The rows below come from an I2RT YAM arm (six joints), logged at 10 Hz.
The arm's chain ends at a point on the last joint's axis. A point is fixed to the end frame.
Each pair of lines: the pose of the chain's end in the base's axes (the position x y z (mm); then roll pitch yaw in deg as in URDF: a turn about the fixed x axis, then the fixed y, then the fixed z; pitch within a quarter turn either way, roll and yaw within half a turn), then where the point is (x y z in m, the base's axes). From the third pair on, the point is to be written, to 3 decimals.
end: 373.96 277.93 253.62 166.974 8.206 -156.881
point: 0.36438 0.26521 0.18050
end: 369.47 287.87 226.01 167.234 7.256 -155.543
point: 0.35922 0.27414 0.15317
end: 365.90 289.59 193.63 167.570 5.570 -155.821
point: 0.354 0.275 0.121
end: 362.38 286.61 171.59 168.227 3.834 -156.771
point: 0.348 0.270 0.100
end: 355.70 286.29 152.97 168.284 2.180 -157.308
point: 0.340 0.269 0.082
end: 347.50 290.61 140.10 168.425 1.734 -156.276
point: 0.331 0.273 0.069
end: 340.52 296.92 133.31 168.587 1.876 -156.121
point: 0.325 0.279 0.062
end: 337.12 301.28 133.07 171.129 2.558 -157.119
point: 0.323 0.281 0.062
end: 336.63 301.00 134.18 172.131 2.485 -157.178
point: 0.323 0.280 0.064
